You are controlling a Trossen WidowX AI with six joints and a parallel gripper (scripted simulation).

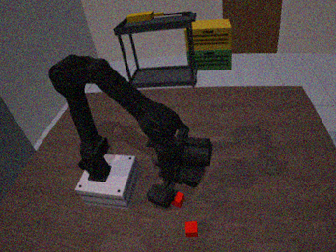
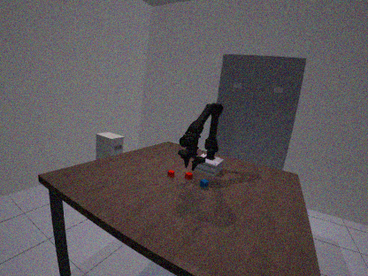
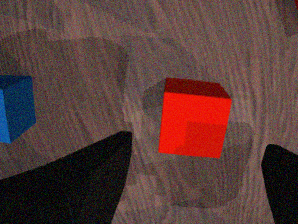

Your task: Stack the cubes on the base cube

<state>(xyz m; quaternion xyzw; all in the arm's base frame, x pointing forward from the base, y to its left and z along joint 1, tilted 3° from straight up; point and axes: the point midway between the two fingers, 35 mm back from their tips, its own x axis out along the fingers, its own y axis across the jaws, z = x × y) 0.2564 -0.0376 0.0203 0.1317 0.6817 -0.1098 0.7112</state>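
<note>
My gripper tip is 40 mm above the red cube. From my gripper tip the other things lie so: blue cube (30 mm ahead, 120 mm to the left, 40 mm below).
</note>
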